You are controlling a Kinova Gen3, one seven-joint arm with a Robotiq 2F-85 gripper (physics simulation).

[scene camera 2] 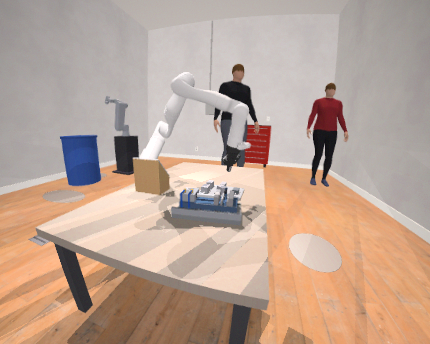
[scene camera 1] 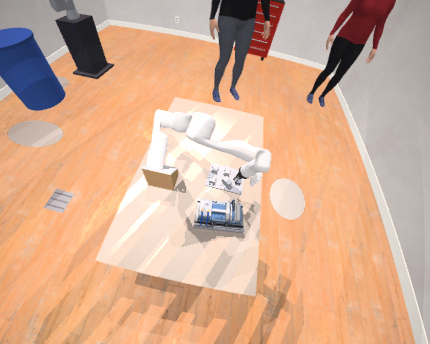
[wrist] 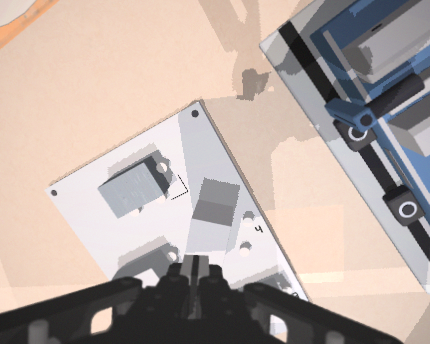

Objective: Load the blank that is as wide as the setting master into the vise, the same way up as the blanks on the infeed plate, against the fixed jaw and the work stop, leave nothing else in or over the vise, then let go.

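Places are measured from the arm's base along level axes (x ahead, y left, z up), in millimetres.
Pixels of known places: gripper, fingertip midpoint: [scene camera 2: 228, 171] [scene camera 1: 235, 177] [wrist: 195, 272]; arm's base, link origin: [scene camera 2: 146, 164] [scene camera 1: 155, 167].
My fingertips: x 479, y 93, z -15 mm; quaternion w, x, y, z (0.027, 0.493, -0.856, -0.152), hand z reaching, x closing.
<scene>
For each thing: its top centre in the pictures, then the offset to it from my fingertips. "spot": a spot on its surface instead. Level surfaces: height alone.
- infeed plate, top centre: [wrist: 180, 251] [scene camera 2: 221, 190] [scene camera 1: 226, 177] dx -51, dy +71, dz -144 mm
- darker block, top centre: [wrist: 136, 291] dx -56, dy +119, dz -109 mm
- grey vise, top centre: [scene camera 2: 209, 192] [scene camera 1: 221, 210] dx -34, dy -209, dz -53 mm
- grey base, surface spot: [scene camera 2: 205, 215] spot: dx -16, dy -303, dz -122 mm
- table, surface height: dz -153 mm
My gripper [scene camera 1: 236, 180] [scene camera 2: 229, 169] [wrist: 195, 272] is shut and empty, above the infeed plate [scene camera 1: 217, 187] [wrist: 82, 215]. In the wrist view a grey blank [wrist: 214, 212] is just beyond the fingertips, turned relative to the plate's edges, near the mark 4; whether it is tilted is unclear. Another grey blank [wrist: 132, 190] sits between pins toward the plate's left corner. A darker block [wrist: 142, 265] is partly hidden by the gripper. The blue and grey vise [scene camera 1: 219, 212] [scene camera 2: 212, 202] [wrist: 360, 85] stands beside the plate. I cannot tell which piece is the setting master.
The vise sits on a grey base [scene camera 2: 205, 215] [wrist: 345, 185] with dark clamps [wrist: 407, 207]. A brown box [scene camera 1: 160, 178] [scene camera 2: 150, 176] stands near the arm's base. The table [scene camera 1: 150, 250] [scene camera 2: 125, 240] carries everything. Two people stand behind the table, near a red cabinet [scene camera 2: 258, 145].
</scene>
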